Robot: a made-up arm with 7 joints.
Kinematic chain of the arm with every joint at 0, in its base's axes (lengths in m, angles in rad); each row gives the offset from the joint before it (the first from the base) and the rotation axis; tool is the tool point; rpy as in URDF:
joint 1: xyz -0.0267 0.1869 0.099 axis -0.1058 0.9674 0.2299
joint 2: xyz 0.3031 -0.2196 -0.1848 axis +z
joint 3: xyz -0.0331 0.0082 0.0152 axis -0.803 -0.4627 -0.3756
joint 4: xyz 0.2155 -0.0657 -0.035 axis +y
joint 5: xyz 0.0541 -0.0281 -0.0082 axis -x
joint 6: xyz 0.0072 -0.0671 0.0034 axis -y
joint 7: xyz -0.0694 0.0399 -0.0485 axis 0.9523 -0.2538 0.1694
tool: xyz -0.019 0.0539 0.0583 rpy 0 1.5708 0
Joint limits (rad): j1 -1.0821..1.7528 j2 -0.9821..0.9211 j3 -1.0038..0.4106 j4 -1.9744..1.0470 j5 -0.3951..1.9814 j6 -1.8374..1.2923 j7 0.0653..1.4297
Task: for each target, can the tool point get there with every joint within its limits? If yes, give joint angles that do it. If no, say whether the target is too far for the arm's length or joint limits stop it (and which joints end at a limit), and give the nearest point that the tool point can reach.
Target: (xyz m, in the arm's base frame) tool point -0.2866 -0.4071 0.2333
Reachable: no: joint limits stop it (at a limit: joint 1, joint 2, joint 3, joint 5, joint 6, joint 7) | nearest point 0.0081 -0.3368 0.2087 | short by 0.304 m
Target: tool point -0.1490 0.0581 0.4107
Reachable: no: joint limits stop it (at a limit: joint 1, joint 2, joint 3, joint 6, joint 7) | nearest point 0.1486 -0.0446 0.4152 | short by 0.315 m
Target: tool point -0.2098 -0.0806 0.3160
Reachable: no: joint limits stop it (at a limit: joint 1, joint 2, joint 3, joint 6, joint 7) | nearest point 0.0310 -0.2237 0.2362 | short by 0.291 m
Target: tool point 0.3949 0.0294 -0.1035
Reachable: yes | joints -0.0644 0.4370 -0.8654 -1.1297 0.2713 -1.0592 0.2584
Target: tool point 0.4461 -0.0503 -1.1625
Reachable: no: too far | nearest point 0.2299 -0.0297 -0.5807 | short by 0.621 m
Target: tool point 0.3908 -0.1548 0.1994
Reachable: yes | joints -0.8197 -0.5466 -0.8733 -1.0064 0.4906 -0.9348 0.4284
